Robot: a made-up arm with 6 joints. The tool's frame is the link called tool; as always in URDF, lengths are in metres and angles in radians. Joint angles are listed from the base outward. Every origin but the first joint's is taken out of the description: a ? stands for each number. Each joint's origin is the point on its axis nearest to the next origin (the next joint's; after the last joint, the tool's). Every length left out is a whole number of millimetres.
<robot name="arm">
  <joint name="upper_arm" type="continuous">
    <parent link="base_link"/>
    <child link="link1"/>
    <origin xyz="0 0 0.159"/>
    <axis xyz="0 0 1"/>
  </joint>
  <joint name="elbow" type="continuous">
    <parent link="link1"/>
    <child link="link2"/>
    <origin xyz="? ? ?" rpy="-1.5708 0 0"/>
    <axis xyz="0 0 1"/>
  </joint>
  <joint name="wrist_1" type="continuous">
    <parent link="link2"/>
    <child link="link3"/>
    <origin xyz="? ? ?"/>
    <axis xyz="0 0 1"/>
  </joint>
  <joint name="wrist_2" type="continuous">
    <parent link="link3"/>
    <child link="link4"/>
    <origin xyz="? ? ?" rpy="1.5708 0 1.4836"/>
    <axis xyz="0 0 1"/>
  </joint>
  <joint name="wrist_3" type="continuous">
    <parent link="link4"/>
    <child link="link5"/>
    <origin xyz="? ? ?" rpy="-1.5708 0 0"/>
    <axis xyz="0 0 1"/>
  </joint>
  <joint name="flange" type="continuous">
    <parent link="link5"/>
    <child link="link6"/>
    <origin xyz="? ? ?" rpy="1.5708 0 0"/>
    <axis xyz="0 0 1"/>
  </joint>
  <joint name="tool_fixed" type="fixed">
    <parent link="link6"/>
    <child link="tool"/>
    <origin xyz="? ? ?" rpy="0 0 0"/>
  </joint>
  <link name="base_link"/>
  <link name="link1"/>
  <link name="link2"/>
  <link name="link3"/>
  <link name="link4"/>
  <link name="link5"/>
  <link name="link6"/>
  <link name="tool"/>
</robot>
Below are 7 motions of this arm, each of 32 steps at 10 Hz.
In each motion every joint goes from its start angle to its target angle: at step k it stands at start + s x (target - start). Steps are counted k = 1, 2, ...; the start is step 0. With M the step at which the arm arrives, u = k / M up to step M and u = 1 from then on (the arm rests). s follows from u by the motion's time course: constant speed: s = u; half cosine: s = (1 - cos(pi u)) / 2; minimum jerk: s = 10 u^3 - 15 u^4 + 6 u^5.
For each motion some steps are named. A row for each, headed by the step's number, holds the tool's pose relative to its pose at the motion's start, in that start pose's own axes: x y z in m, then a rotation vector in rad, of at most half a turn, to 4 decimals.
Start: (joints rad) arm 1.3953 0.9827 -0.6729 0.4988 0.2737 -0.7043
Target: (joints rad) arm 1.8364 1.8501 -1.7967 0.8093 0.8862 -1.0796
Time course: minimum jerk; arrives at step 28
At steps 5, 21, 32:
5: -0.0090 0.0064 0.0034 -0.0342 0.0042 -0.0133
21: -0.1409 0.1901 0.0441 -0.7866 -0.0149 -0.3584
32: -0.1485 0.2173 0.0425 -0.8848 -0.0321 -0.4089

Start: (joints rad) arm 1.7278 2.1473 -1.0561 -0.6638 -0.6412 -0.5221
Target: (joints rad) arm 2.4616 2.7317 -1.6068 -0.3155 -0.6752 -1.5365
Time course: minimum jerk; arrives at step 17
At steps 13, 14, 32:
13: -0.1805 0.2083 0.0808 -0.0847 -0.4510 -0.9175
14: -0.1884 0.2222 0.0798 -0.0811 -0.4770 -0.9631
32: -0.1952 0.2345 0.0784 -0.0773 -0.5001 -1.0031

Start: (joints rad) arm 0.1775 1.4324 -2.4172 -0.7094 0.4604 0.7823
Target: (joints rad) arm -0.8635 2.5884 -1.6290 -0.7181 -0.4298 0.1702
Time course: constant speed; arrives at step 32
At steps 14, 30, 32:
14: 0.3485 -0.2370 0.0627 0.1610 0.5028 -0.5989
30: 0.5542 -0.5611 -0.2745 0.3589 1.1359 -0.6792
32: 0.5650 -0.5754 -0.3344 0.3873 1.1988 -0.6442

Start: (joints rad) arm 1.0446 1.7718 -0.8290 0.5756 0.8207 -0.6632
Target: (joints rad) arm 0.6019 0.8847 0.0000 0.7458 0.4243 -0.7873
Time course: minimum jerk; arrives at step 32
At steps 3, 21, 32:
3: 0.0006 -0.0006 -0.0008 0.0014 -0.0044 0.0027
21: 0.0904 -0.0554 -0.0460 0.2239 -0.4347 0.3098
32: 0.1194 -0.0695 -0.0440 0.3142 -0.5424 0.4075

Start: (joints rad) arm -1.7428 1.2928 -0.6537 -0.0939 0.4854 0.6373
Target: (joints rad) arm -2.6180 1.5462 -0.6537 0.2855 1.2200 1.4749
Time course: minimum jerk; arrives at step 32
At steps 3, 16, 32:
3: -0.0001 -0.0022 0.0005 0.0059 0.0050 0.0136
16: 0.0199 -0.1386 0.0102 0.3777 0.3213 0.9840
32: 0.0713 -0.2238 -0.0156 0.6816 0.6708 1.9567

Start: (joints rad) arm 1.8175 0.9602 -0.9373 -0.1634 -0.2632 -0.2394
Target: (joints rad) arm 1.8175 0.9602 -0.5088 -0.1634 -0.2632 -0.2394
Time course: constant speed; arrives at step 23
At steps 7, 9, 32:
7: 0.0528 0.0227 -0.0113 -0.0504 0.1201 0.0055
9: 0.0676 0.0291 -0.0159 -0.0648 0.1545 0.0071
32: 0.1650 0.0722 -0.0644 -0.1656 0.3948 0.0181

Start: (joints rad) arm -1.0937 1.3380 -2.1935 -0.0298 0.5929 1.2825
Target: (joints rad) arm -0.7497 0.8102 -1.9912 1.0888 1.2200 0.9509
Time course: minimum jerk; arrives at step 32
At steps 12, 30, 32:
12: 0.0334 0.0333 -0.0517 -0.0130 0.3041 0.1706
30: 0.0632 0.1087 -0.2579 -0.3045 1.2907 0.3396
32: 0.0631 0.1088 -0.2586 -0.3062 1.2938 0.3395

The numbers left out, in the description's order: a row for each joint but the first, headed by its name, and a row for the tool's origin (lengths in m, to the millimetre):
elbow: 0 0 0
wrist_1: -0.179 -0.024 0
wrist_2: 0.334 -0.059 0
wrist_3: 0 0 0
flange: 0 -0.112 0
tool: 0 0 0

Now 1 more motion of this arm.
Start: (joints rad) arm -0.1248 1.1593 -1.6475 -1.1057 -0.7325 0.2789
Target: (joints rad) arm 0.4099 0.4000 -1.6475 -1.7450 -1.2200 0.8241
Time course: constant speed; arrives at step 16
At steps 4, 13, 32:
4: -0.1112 -0.0274 -0.0066 -0.0596 -0.2866 -0.0155
13: -0.2917 -0.0954 -0.1267 -0.2005 -0.7705 -0.1154
32: -0.3217 -0.1169 -0.1872 -0.2387 -0.8709 -0.1641

